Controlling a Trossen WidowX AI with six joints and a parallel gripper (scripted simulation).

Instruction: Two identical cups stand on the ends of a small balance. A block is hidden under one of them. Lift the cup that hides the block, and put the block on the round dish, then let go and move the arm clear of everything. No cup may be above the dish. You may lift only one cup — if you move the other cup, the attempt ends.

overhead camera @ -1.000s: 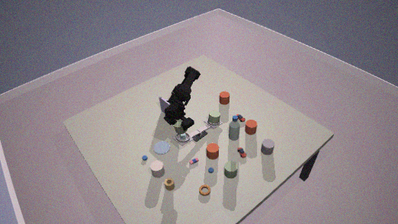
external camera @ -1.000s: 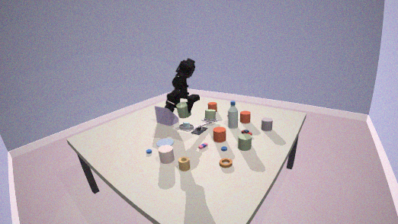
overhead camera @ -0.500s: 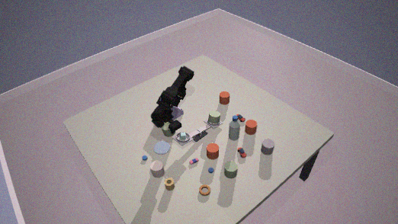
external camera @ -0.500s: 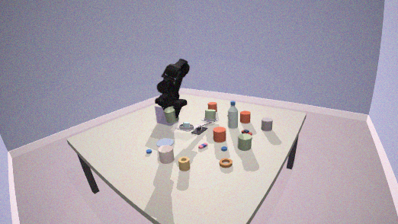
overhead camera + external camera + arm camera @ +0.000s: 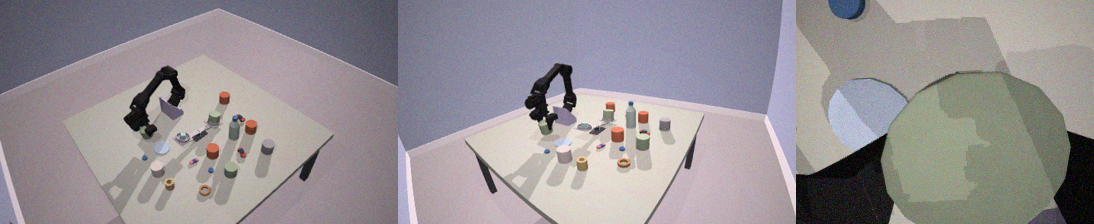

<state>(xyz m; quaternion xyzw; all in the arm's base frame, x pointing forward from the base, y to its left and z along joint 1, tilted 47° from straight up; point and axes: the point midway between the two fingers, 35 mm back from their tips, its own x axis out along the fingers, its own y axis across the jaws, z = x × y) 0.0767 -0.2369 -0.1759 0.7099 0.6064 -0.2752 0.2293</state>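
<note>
The teal block is 190 mm ahead of my gripper tip, 120 mm to the left of it and 10 mm above it. Also, from my gripper tip: round light-blue dish (100 mm ahead, 80 mm below, 20 mm to the left); then pink-and-blue piece (320 mm ahead, 70 mm to the left, 70 mm below); then balance (240 mm to the left, 200 mm ahead, 40 mm below).
</note>
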